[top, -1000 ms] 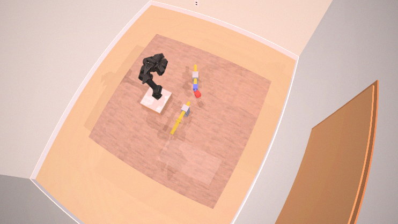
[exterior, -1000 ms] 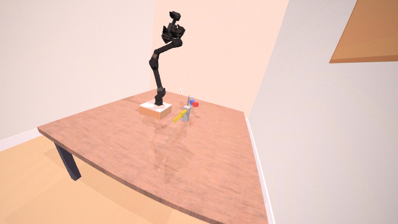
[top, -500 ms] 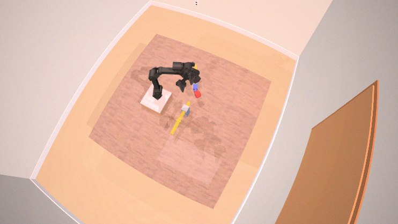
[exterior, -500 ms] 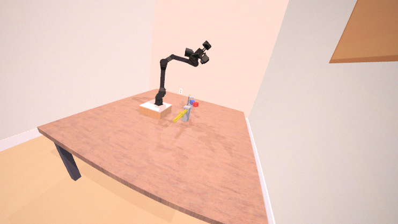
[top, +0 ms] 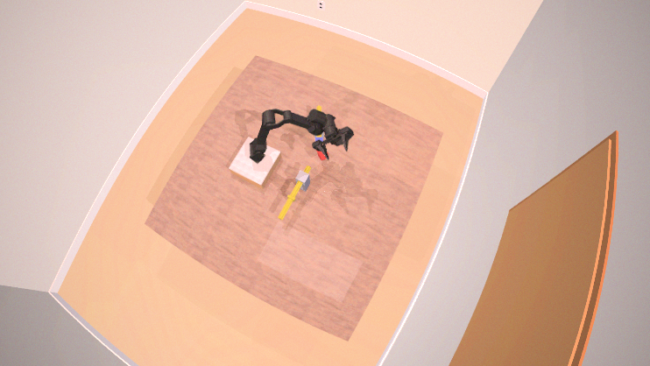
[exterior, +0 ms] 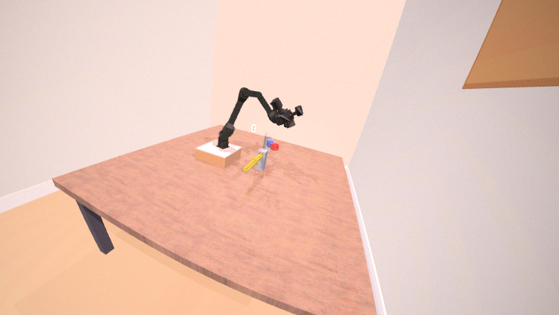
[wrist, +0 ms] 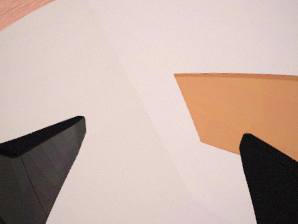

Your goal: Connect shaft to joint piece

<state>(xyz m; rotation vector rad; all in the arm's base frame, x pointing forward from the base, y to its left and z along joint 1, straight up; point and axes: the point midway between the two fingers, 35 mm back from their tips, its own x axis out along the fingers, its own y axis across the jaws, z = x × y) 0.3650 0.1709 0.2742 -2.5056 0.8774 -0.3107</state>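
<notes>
My gripper tip is 120 mm past the red joint piece, 50 mm to the right of it and 240 mm above it.
</notes>
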